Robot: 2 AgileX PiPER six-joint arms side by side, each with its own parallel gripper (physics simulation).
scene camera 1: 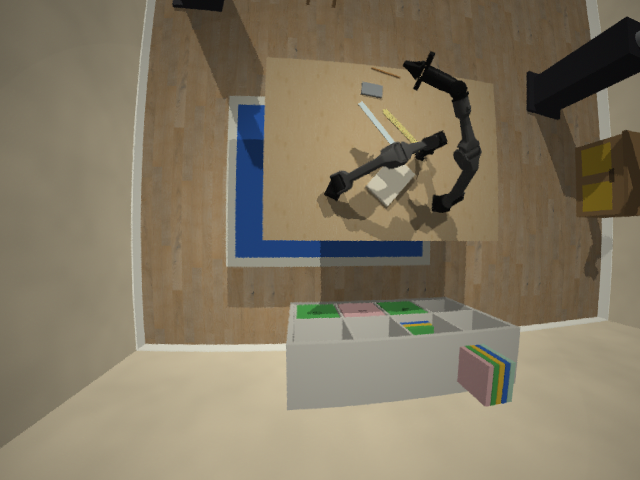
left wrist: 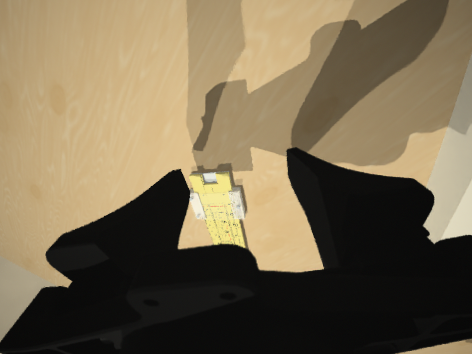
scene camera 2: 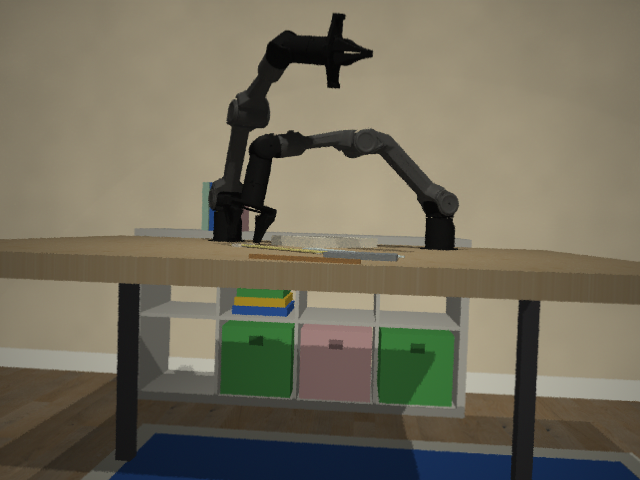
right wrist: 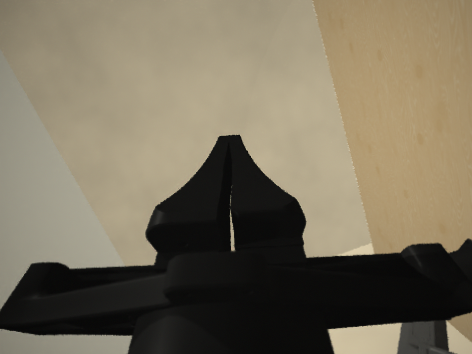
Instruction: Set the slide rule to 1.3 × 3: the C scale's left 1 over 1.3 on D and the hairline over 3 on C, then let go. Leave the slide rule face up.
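The yellow slide rule (scene camera 1: 399, 124) (scene camera 2: 283, 249) (left wrist: 224, 222) lies on the table with its printed scales up. The left wrist view shows its far end, with a pale notch and the cursor's white side pieces (left wrist: 239, 203); a faint red line shows between them. The scale numbers are too small to read, and the rest of the rule is hidden by the gripper. My left gripper (scene camera 2: 257, 239) (left wrist: 234, 172) points down, open, low over this end, one finger close beside the cursor and the other well off. My right gripper (scene camera 1: 405, 64) (scene camera 2: 371, 53) (right wrist: 230, 148) is shut and empty, high above the table.
A pale blue strip (scene camera 1: 376, 122) lies beside the slide rule. A grey block (scene camera 1: 371, 89) (scene camera 2: 361, 255) and a brown stick (scene camera 1: 385, 72) (scene camera 2: 305, 258) lie near the table edge. A whitish book-like block (scene camera 1: 388, 187) (scene camera 2: 325, 241) lies under my left arm.
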